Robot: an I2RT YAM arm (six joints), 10 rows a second.
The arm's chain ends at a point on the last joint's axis. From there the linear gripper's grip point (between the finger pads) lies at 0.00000 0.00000 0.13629 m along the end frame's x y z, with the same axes.
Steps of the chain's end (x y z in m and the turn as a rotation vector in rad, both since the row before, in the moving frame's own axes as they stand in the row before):
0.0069 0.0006 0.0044 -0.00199 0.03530 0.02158
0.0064 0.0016 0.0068 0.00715 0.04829 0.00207
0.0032 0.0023 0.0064 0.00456 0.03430 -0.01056
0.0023 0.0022 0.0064 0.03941 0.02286 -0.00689
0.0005 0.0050 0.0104 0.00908 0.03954 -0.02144
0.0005 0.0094 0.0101 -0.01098 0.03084 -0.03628
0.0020 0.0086 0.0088 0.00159 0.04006 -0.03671
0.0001 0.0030 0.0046 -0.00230 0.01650 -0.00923
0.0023 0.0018 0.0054 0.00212 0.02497 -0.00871
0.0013 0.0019 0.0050 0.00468 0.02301 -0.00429
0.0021 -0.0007 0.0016 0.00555 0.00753 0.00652
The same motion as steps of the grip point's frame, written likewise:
0.0117 0.0009 0.0043 -0.00199 0.03530 0.02158
0.0130 0.0006 0.0066 0.00715 0.04829 0.00207
0.0079 0.0017 0.0063 0.00456 0.03430 -0.01056
0.0054 -0.0032 0.0063 0.03941 0.02286 -0.00689
0.0059 0.0037 0.0103 0.00908 0.03954 -0.02144
0.0047 0.0108 0.0100 -0.01098 0.03084 -0.03628
0.0075 0.0083 0.0087 0.00159 0.04006 -0.03671
0.0024 0.0033 0.0046 -0.00230 0.01650 -0.00923
0.0057 0.0015 0.0054 0.00212 0.02497 -0.00871
0.0044 0.0013 0.0050 0.00468 0.02301 -0.00429
0.0031 -0.0015 0.0016 0.00555 0.00753 0.00652

